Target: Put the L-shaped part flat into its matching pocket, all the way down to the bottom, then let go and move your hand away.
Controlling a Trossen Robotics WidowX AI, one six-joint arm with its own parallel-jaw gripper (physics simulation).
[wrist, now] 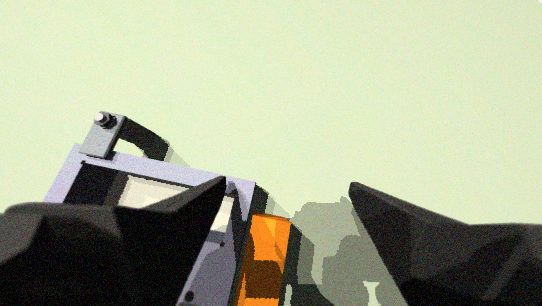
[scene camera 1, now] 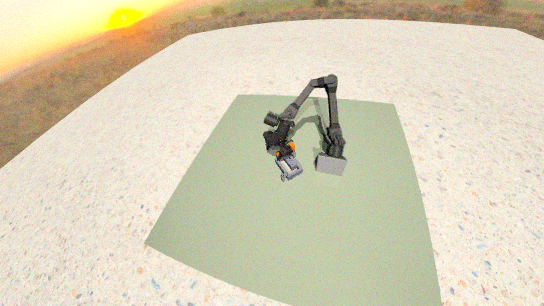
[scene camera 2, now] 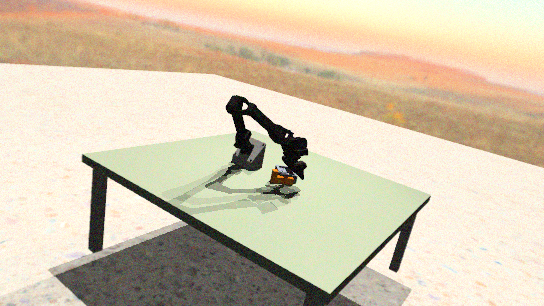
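Seen in the pictures: gripper, between the fingertips: (wrist: 287,184) (scene camera 1: 272,155) (scene camera 2: 299,176); arm's base, origin of its link: (scene camera 1: 335,156) (scene camera 2: 247,149).
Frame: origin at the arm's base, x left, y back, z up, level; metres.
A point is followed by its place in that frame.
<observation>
A grey fixture (scene camera 1: 295,174) {x 0.086, y -0.193, z -0.060 m} (scene camera 2: 284,170) {x 0.019, y -0.232, z -0.047 m} (wrist: 167,171) {x 0.053, y -0.268, z -0.047 m} with a recessed pocket stands on the green table. In the wrist view its pocket has a pale floor and is partly covered by the left finger. An orange piece (scene camera 1: 291,146) {x -0.073, y -0.230, z -0.027 m} (scene camera 2: 280,179) {x -0.079, y -0.265, z -0.062 m} (wrist: 270,235) {x -0.033, y -0.299, z -0.053 m} stands close against the fixture's side, partly hidden by the hand; I cannot tell from these frames whether it is the L-shaped part. My gripper (scene camera 1: 285,153) (scene camera 2: 299,172) {x -0.012, y -0.331, z -0.037 m} (wrist: 287,184) {x -0.012, y -0.331, z -0.037 m} is wide open and empty. It hangs low over the fixture's orange side, with one finger over the fixture and the other over the table.
A grey bracket with a bolt (wrist: 101,136) {x 0.103, y -0.247, z -0.042 m} sticks out from the fixture's far corner, with a dark curved piece (wrist: 147,137) {x 0.104, y -0.262, z -0.072 m} beside it. The arm's base (scene camera 1: 331,164) {x 0.051, y -0.019, z 0.001 m} (scene camera 2: 252,154) {x -0.019, y -0.050, z -0.011 m} stands near the fixture on the green table top (scene camera 1: 300,240) {x 0.399, y -0.137, z -0.083 m} (scene camera 2: 320,235) {x -0.412, y -0.629, z -0.083 m}. Arm shadows lie across the table.
</observation>
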